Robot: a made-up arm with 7 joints.
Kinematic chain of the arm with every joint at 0, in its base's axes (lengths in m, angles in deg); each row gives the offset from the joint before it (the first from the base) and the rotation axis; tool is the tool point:
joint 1: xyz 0 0 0.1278 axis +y
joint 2: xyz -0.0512 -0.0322 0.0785 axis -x
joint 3: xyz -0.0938 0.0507 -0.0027 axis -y
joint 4: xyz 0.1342 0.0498 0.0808 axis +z
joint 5: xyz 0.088 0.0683 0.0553 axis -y
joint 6: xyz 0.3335 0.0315 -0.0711 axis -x
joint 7: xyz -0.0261 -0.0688 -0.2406 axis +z
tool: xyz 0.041 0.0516 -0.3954
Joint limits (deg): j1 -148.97..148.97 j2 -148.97..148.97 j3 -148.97..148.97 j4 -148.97..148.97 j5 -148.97..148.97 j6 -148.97..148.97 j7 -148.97..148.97
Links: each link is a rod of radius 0.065 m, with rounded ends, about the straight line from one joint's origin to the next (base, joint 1, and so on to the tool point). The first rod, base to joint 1, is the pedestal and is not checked.
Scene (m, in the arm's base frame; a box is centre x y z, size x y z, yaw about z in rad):
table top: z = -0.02
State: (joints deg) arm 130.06 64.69 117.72 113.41 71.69 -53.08 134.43
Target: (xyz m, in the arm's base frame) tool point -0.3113 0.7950 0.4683
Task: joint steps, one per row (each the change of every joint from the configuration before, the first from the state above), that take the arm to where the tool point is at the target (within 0.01 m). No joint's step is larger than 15 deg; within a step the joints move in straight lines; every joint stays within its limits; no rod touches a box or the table.
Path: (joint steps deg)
1: -7.04 -11.12 -1.08 -13.33 -2.54 8.40 1.56
2: -7.05 -11.12 -1.08 -13.33 -2.53 8.40 1.56
3: -7.04 -11.12 -1.07 -13.33 -2.54 8.40 1.56

